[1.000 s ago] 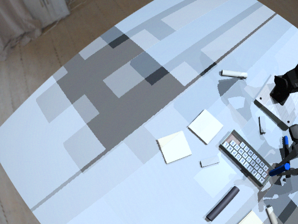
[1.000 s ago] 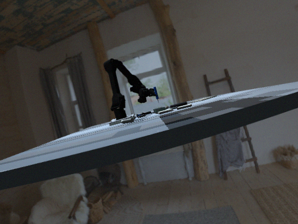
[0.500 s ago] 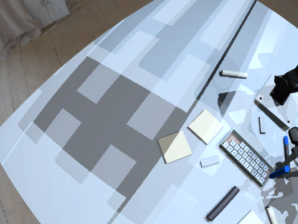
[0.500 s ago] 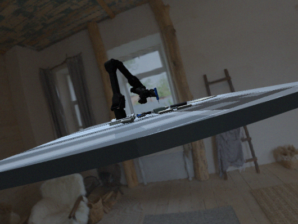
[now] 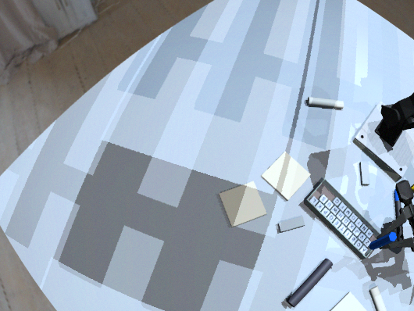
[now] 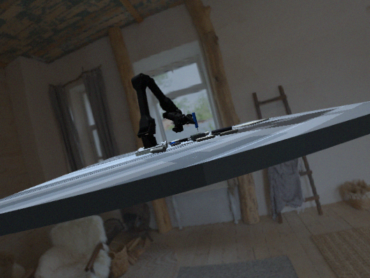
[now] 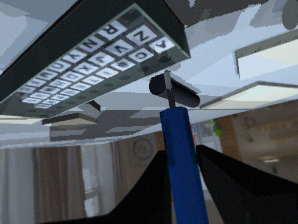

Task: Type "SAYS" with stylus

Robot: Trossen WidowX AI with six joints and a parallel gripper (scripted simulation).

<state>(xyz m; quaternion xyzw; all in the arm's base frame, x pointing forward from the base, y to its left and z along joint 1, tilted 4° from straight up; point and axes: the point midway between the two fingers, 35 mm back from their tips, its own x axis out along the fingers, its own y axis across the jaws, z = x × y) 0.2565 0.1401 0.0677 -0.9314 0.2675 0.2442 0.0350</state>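
My gripper tip is now 70 mm short of the grey eraser, 170 mm to the left of it and 90 mm above it. The rest, counted from my gripper tip: stylus tip 50 mm below; then dark cylinder 130 mm ahead, 50 mm to the right, 80 mm below; then stylus 10 mm below.
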